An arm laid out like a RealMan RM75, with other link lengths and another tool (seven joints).
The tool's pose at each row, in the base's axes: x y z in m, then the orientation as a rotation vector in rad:
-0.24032, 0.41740, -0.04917, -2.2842, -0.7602, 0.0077
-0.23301, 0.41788, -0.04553, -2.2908, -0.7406, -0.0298
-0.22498, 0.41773, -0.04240, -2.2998, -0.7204, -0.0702
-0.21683, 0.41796, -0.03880, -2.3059, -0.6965, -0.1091
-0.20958, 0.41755, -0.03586, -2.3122, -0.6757, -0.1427
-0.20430, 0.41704, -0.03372, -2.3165, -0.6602, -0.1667
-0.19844, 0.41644, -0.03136, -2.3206, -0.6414, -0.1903
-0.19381, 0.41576, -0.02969, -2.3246, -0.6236, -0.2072
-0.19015, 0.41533, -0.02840, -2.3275, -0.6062, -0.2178
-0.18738, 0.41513, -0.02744, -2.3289, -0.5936, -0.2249
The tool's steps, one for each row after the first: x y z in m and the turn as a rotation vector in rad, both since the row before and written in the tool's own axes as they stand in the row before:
0.00704, 0.00121, -0.00398, -0.0106, 0.0311, 0.0045
0.00734, 0.00227, -0.00391, -0.0139, 0.0326, 0.0046
0.00787, 0.00184, -0.00376, -0.0108, 0.0333, 0.0070
0.00677, 0.00215, -0.00330, -0.0107, 0.0284, 0.0064
0.00492, 0.00169, -0.00239, -0.0077, 0.0204, 0.0049
0.00550, 0.00190, -0.00253, -0.0072, 0.0212, 0.0073
0.00426, 0.00173, -0.00189, -0.0058, 0.0163, 0.0085
0.00343, 0.00129, -0.00134, -0.0034, 0.0121, 0.0098
0.00266, 0.00089, -0.00088, -0.0017, 0.0085, 0.0072

